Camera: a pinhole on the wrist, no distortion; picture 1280 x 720 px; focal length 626.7 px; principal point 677.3 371.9 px. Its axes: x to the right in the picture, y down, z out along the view. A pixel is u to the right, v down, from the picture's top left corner.
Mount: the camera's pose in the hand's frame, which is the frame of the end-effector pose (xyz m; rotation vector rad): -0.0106 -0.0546 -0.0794 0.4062 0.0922 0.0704
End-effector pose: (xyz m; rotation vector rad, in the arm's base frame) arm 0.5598 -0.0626 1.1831 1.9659 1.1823 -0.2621
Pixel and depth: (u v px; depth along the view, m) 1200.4 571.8 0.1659
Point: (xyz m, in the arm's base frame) 0.6062 -0.0177 1.0212
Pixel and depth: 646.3 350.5 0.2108
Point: 0.4671 -0.1089 1.0330
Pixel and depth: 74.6 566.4 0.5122
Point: 0.2969 -0.6763 1.0292
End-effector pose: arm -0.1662 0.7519 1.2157 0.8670 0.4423 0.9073
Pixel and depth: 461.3 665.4 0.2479
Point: -0.0503 0.5804 1.2905
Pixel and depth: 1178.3 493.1 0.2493
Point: 0.0982 0.8268 1.2365
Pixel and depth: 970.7 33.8 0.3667
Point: 0.2404 0.7308 1.0228
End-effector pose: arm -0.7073 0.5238 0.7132 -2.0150 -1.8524 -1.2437
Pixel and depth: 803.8 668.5 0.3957
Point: -0.5795 0.8177 0.5360
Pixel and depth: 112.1 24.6 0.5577
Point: -1.0293 0.5364 -0.0392
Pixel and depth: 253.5 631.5 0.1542
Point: -0.7105 0.5182 0.5598
